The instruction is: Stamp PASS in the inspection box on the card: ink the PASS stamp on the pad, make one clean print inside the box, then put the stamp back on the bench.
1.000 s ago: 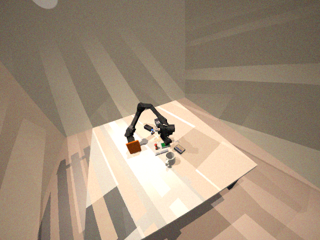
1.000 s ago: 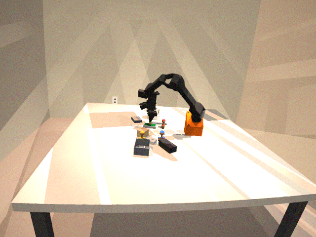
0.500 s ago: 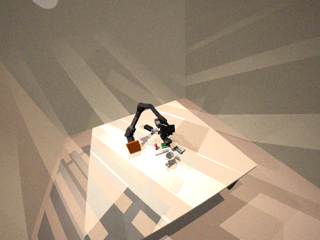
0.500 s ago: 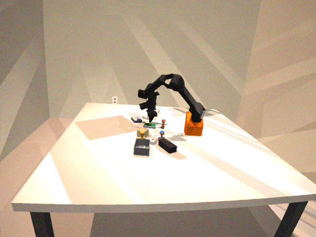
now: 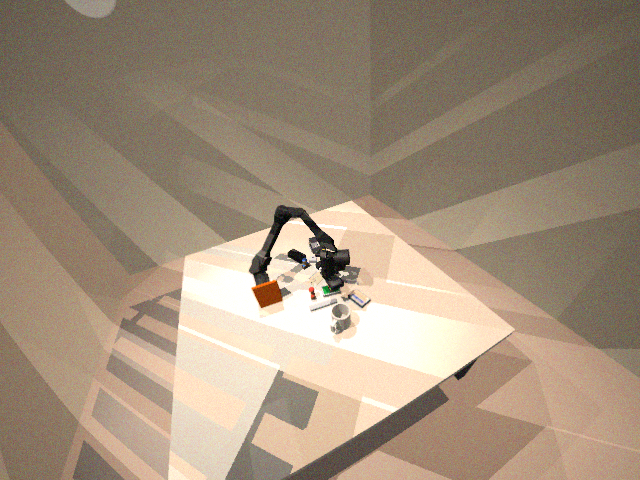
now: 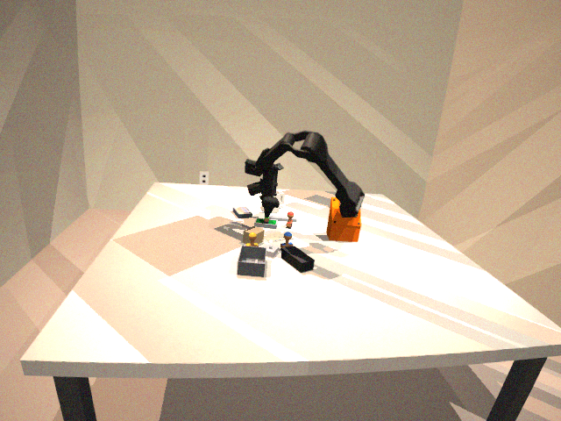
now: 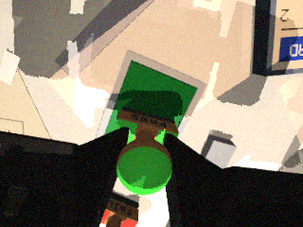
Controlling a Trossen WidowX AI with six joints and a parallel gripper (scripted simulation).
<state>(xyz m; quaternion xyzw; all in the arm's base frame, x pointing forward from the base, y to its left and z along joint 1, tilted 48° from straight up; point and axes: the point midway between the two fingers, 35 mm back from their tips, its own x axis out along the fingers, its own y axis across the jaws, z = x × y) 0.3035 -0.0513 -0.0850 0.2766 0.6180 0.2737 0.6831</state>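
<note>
My gripper tip is now right at the green-knobbed stamp. The rest, counted from my gripper tip: red-knobbed stamp (10 cm behind, 1 cm to the left, 2 cm below); grey bar (7 cm behind, 6 cm to the right, 3 cm below); green ink pad (3 cm below).
</note>
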